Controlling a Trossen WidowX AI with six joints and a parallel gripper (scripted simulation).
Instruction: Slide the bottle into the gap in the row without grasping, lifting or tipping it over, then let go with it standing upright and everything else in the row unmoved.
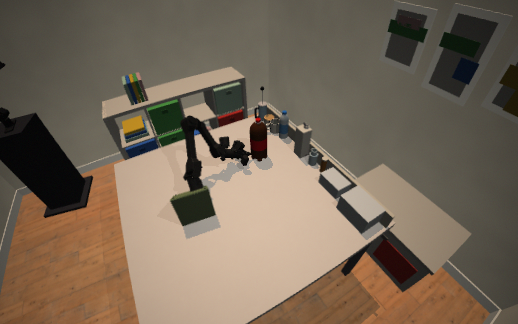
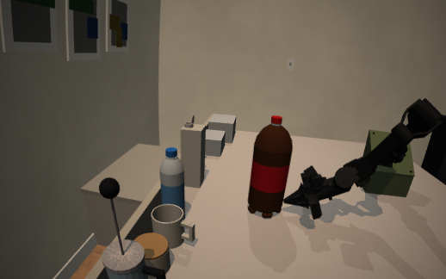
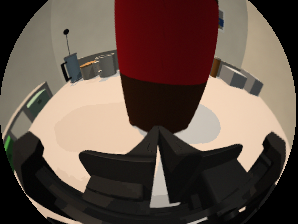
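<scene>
Now: the dark cola bottle 9 cm ahead of my hand, 9 cm above it and 1 cm to the left of it. From my hand the other things lie so: water bottle: 33 cm ahead, 15 cm to the left, 5 cm above; then lidded jar: 33 cm to the left, 29 cm ahead, 2 cm below.
</scene>
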